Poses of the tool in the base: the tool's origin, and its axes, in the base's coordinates. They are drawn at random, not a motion.
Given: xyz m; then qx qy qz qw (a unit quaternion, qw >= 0).
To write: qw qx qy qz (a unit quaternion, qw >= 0); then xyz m. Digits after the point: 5 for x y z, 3 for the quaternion.
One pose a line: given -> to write
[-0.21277, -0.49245, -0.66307, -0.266, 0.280, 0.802, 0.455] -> [0.455, -0.266, 0.280, 0.802, -0.21277, -0.49245, -0.66307]
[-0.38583, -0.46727, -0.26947, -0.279, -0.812, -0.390, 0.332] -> [0.332, -0.279, -0.812, -0.390, -0.38583, -0.46727, -0.26947]
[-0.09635, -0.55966, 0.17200, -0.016, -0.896, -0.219, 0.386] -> [0.386, -0.016, -0.896, -0.219, -0.09635, -0.55966, 0.17200]
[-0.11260, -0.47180, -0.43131, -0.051, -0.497, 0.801, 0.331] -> [0.331, -0.051, -0.497, 0.801, -0.11260, -0.47180, -0.43131]
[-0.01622, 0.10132, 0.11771, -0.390, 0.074, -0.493, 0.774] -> [0.774, -0.390, 0.074, -0.493, -0.01622, 0.10132, 0.11771]
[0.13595, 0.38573, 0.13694, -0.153, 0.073, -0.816, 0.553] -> [0.553, -0.153, 0.073, -0.816, 0.13595, 0.38573, 0.13694]
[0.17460, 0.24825, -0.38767, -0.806, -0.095, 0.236, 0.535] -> [0.535, -0.806, -0.095, 0.236, 0.17460, 0.24825, -0.38767]
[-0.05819, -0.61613, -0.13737, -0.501, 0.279, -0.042, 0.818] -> [0.818, -0.501, 0.279, -0.042, -0.05819, -0.61613, -0.13737]
